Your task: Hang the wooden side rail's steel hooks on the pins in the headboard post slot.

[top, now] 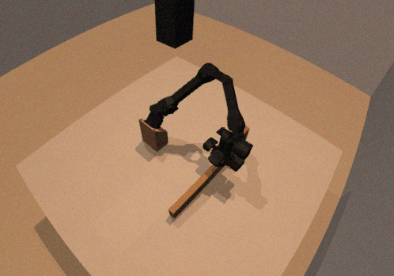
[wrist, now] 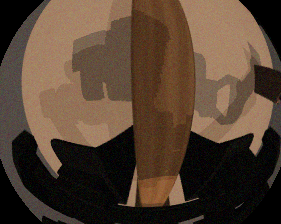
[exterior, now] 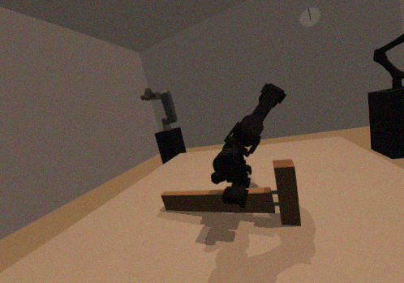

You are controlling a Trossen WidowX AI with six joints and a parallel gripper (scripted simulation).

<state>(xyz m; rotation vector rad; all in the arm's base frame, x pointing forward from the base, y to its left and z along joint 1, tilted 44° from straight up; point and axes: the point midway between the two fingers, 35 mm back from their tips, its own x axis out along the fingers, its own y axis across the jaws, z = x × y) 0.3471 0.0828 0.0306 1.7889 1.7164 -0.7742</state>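
The headboard post is 13 cm to the left of my gripper tip and 4 cm above it.
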